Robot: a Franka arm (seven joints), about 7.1 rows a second.
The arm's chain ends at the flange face. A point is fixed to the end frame.
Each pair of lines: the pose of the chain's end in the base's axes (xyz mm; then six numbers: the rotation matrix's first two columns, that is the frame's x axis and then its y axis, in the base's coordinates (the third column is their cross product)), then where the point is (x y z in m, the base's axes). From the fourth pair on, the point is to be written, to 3 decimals.
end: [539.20 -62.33 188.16 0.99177 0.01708 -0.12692 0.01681 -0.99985 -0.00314]
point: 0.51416 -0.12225 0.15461
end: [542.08 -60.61 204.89 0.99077 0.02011 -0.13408 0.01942 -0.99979 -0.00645]
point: 0.51695 -0.12049 0.17133
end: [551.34 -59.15 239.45 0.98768 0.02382 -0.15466 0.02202 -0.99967 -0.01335]
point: 0.52568 -0.11889 0.20604
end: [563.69 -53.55 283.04 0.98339 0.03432 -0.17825 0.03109 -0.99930 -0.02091]
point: 0.538 -0.113 0.250
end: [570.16 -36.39 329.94 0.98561 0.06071 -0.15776 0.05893 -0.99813 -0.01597]
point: 0.547 -0.097 0.296
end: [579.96 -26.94 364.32 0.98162 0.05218 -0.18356 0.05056 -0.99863 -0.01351]
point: 0.555 -0.087 0.332
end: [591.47 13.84 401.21 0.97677 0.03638 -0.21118 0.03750 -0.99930 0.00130]
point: 0.565 -0.047 0.370
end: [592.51 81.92 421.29 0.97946 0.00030 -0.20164 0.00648 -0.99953 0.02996]
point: 0.564 0.021 0.392
